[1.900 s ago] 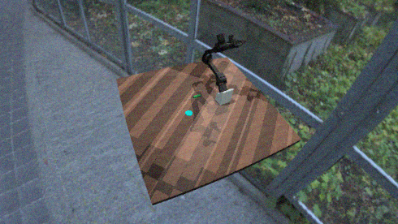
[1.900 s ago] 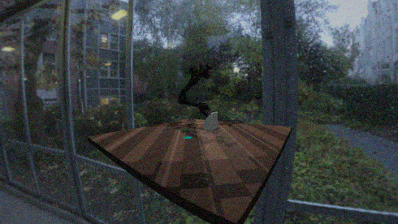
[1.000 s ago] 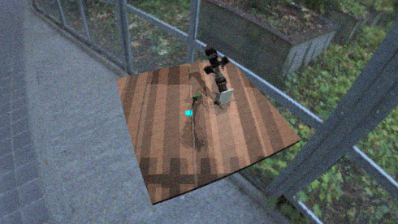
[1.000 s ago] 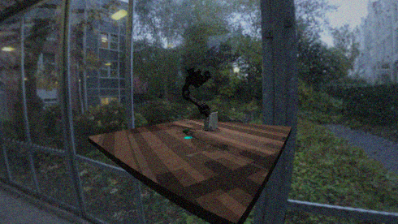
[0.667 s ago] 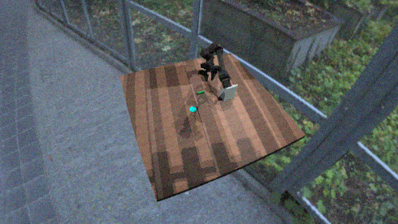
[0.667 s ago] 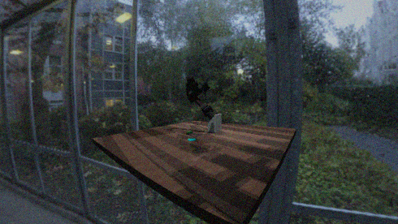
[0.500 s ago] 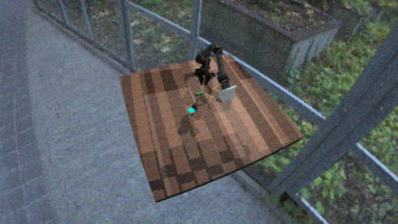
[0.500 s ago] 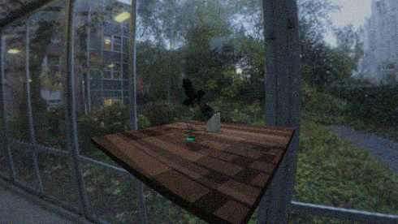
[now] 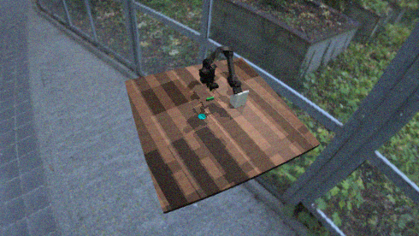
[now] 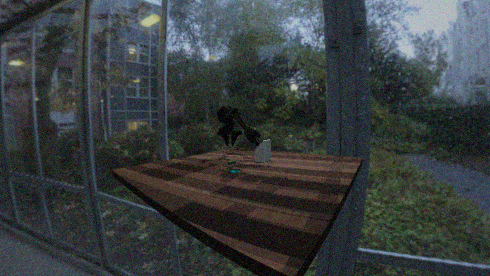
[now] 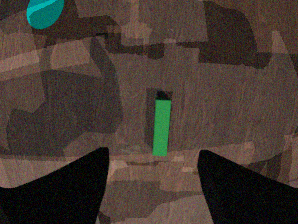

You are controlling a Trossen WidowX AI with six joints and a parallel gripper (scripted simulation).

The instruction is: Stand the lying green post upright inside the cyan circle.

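Now: the green post 12 cm below my gripper tip, 3 cm behind it and 1 cm to the right of it. Also, from my gripper tip: cyan circle: 14 cm to the left, 13 cm below, 13 cm ahead.
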